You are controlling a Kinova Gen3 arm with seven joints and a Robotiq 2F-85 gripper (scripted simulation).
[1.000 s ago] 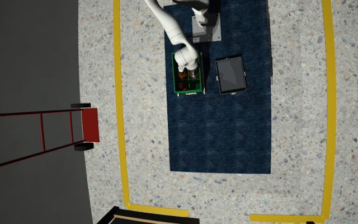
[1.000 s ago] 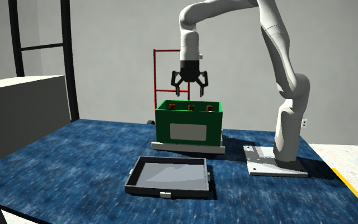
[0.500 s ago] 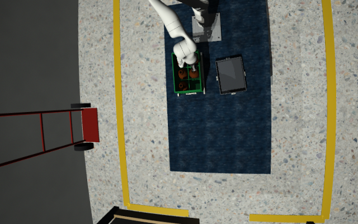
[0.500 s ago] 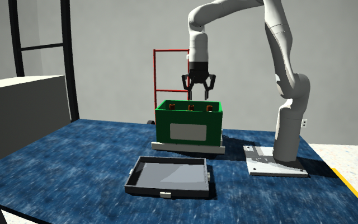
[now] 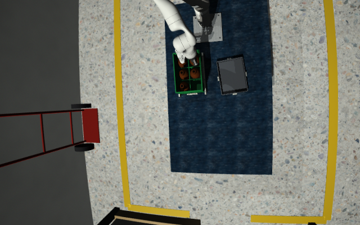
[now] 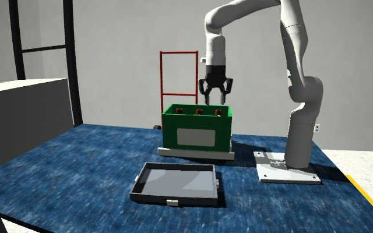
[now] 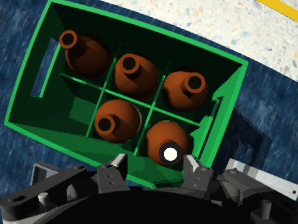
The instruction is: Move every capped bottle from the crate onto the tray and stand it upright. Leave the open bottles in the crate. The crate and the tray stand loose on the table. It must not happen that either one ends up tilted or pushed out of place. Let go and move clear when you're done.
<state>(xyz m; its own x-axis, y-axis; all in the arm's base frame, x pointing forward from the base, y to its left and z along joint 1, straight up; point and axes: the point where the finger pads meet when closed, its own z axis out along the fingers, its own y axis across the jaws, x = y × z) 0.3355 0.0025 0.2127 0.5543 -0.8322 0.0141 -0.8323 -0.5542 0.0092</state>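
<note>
Right now the bottle is 140 mm below my hand, 20 mm behind it and 10 mm to the right of it. The rest, counted from my hand: grey tray: 270 mm to the left, 210 mm below, 40 mm ahead; green crate: 140 mm below, 80 mm ahead, 30 mm to the right.
</note>
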